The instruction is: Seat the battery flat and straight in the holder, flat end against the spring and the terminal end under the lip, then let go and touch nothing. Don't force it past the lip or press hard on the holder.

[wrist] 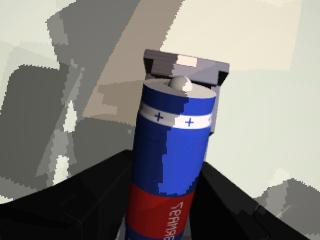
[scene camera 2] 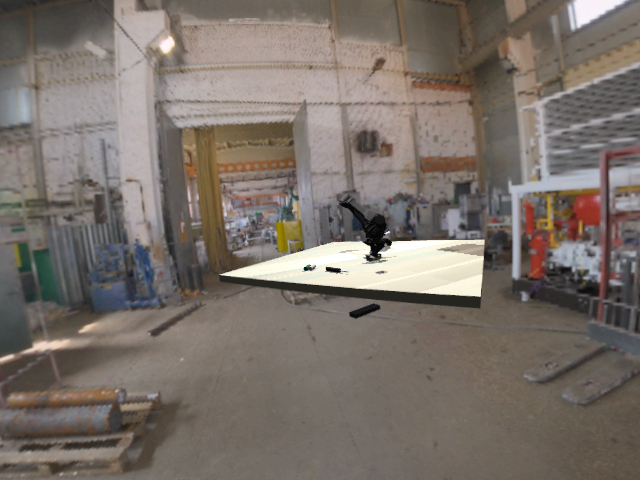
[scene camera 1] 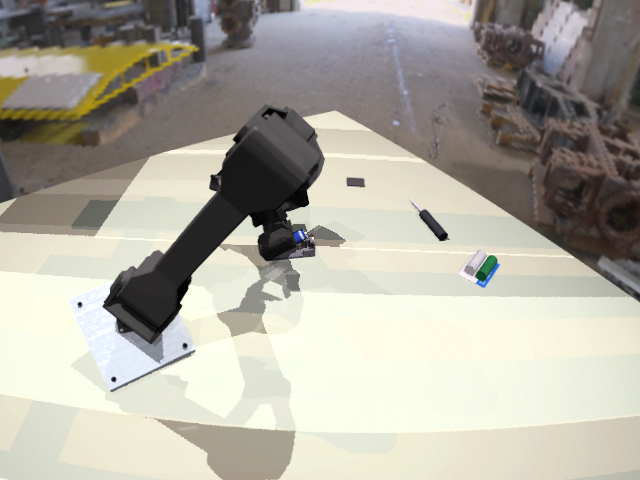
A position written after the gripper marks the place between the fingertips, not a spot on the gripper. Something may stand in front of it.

In view: the gripper [scene camera 1: 293,243] and a battery [wrist: 174,120].
The gripper shows as well in the wrist view [wrist: 164,167].
